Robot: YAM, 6 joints.
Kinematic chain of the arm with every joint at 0, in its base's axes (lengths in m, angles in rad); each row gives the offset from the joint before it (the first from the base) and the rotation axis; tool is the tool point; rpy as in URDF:
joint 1: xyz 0 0 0.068 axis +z
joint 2: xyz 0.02 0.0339 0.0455 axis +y
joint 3: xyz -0.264 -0.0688 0 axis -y
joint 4: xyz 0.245 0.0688 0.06 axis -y
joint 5: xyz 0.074 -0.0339 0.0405 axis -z
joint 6: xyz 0.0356 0 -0.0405 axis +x
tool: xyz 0 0 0 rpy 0 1.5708 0
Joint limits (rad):
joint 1: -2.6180..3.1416
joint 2: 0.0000..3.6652
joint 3: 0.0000..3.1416
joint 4: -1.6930..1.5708
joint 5: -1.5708..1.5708
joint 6: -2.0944..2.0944
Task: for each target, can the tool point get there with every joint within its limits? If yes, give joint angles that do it. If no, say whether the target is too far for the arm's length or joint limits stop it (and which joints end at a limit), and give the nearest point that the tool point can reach.
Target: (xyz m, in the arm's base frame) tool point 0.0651 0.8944 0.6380
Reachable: no: too far | nearest point 0.0404 0.5556 0.4348 | short by 0.396 m
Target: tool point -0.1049 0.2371 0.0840
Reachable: yes | joints 2.0865 1.7267 0.5267 0.1879 0.8046 -0.9792
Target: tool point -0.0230 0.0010 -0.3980
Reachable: no: joint limits stop it (at a limit: joint 2) | nearest point -0.0637 0.0028 -0.3295 | short by 0.080 m
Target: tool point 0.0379 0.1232 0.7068
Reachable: yes | joints 1.2780 1.4383 2.3286 0.3431 0.0209 1.6788
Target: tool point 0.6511 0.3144 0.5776
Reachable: no: too far | nearest point 0.4883 0.2358 0.4583 | short by 0.217 m
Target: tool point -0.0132 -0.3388 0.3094
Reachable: yes | joints -1.5323 1.5196 1.2383 -0.3433 0.8292 -0.3884
